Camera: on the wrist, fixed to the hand. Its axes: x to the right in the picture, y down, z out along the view.
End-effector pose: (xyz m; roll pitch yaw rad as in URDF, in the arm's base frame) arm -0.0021 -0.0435 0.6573 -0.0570 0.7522 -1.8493
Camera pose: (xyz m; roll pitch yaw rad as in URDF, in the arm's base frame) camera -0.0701 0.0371 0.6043 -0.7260 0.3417 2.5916
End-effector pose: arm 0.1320 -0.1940 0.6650 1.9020 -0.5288 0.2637
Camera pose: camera 0.1237 -0.0863 0.6174 2.5061 0.6023 1.3517
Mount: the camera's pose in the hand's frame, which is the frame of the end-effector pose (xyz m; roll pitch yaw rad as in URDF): -0.0067 -0.0829 -0.0837 0.0872 0.4874 -1.5204
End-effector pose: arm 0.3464 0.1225 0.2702 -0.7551 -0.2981 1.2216
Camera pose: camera 0.4553 0.0773 0.2643 0.3606 -0.2684 -0.3854
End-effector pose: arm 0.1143 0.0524 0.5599 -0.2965 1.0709 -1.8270
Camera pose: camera 0.0272 0.1292 0.5390 -1.0127 0.1305 2.7381
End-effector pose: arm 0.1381 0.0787 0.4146 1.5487 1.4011 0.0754
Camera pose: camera 0.0475 0.1539 0.4069 -1.5846 0.1959 2.7419
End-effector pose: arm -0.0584 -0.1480 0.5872 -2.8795 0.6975 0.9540
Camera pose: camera -0.0710 -0.0648 0.6699 -2.2079 -0.5159 1.9519
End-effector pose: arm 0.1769 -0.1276 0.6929 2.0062 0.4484 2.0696
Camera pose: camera 0.0907 -0.2011 0.6599 -2.5608 0.5972 -2.3721
